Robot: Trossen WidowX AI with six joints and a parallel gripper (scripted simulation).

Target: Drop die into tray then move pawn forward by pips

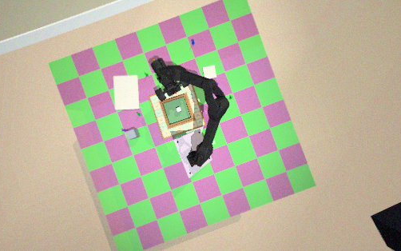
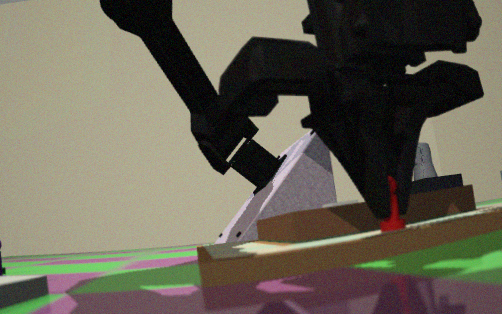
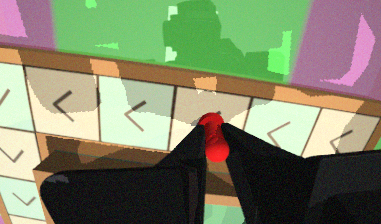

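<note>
Now: the white die 110 mm behind my gripper tip, 30 mm to the left of it and 10 mm above it. The rest, counted from my gripper tip: blue pawn: 240 mm to the right, 230 mm ahead, 10 mm below; then red pawn: 10 mm above; then grey block: 350 mm to the left, 120 mm behind.
</note>
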